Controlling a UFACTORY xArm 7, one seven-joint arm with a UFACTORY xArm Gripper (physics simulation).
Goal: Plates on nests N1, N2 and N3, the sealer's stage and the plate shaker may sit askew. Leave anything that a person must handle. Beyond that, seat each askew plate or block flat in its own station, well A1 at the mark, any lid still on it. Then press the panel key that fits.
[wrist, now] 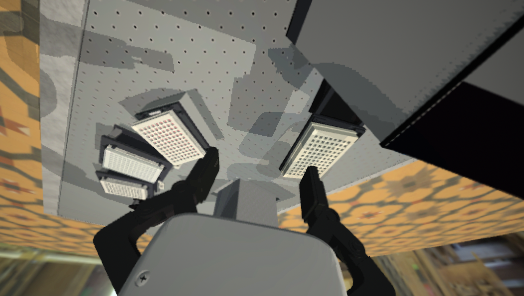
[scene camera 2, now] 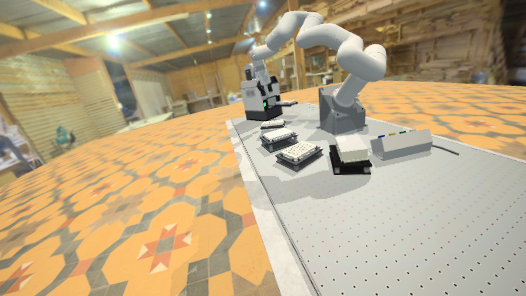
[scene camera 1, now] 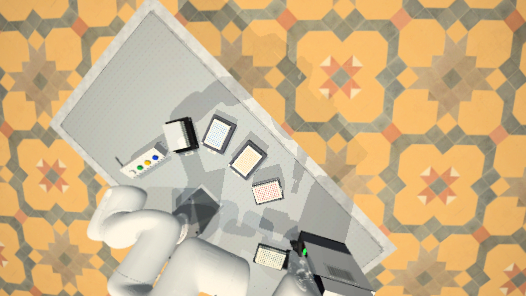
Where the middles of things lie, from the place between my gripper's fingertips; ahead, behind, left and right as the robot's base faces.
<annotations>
Right now the red-welled plate (wrist: 165, 132) is 21 cm to the left of my hand, 16 cm below it and 6 cm ahead of it. From my hand the other things lie so: white lidded plate (scene camera 2: 351, 148): 71 cm to the left, 16 cm below, 8 cm behind.
</annotations>
